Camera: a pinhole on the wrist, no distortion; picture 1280 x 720 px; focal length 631.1 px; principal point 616.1 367.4 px. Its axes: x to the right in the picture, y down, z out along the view. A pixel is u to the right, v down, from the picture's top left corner.
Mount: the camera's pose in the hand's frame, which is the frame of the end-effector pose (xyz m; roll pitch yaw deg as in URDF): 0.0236 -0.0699 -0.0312 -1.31 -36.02 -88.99
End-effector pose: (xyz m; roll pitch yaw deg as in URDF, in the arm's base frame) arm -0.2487 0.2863 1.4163 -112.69 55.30 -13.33
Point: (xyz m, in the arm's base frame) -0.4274 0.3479 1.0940
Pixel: 279 595
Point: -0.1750 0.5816 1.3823
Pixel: 1181 368
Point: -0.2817 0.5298 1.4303
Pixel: 940 130
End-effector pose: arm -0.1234 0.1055 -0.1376 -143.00 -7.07 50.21
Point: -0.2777 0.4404 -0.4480
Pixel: 1074 504
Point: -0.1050 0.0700 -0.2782
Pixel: 373 188
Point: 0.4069 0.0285 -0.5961
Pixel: 43 595
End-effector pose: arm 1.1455 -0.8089 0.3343 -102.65 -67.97 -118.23
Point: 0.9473 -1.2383 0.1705
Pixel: 141 369
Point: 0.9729 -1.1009 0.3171
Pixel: 69 552
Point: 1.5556 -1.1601 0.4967
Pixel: 1077 591
